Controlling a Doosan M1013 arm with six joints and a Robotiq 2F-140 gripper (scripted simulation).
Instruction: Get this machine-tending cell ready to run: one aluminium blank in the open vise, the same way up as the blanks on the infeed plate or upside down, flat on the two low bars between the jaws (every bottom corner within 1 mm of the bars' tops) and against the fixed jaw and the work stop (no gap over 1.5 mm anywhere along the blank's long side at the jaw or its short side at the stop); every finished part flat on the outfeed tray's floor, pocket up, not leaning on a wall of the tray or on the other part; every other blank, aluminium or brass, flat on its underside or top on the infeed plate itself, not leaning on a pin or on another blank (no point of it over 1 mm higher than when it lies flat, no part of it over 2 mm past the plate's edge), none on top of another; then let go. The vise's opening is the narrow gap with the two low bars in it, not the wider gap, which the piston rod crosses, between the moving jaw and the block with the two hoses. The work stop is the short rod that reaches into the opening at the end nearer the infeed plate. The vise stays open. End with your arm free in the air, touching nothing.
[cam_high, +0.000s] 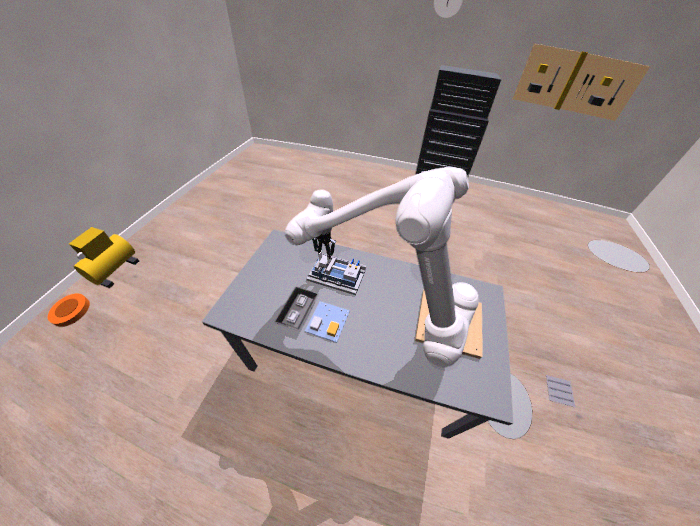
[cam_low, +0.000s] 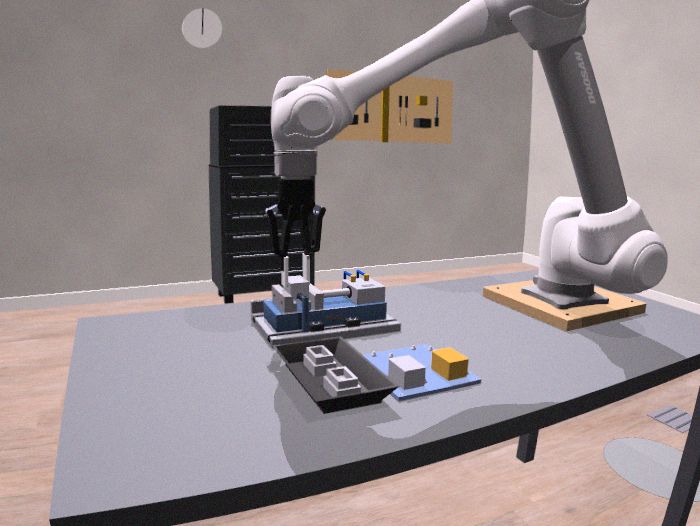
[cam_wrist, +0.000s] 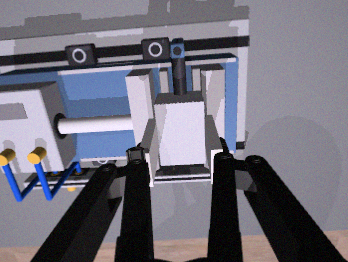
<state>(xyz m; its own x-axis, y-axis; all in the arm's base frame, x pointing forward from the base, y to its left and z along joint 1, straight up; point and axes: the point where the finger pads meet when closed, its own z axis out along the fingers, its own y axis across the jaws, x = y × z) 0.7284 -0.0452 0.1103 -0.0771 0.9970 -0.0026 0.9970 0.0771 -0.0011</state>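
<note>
My gripper is now 5 cm to the right of the dark work stop rod and 5 cm above it. Also, from my hand: piston rod: 9 cm behind, 6 cm below, 1 cm to the right; fixed jaw: 6 cm below, 3 cm ahead; moving jaw: 6 cm below, 4 cm behind.
</note>
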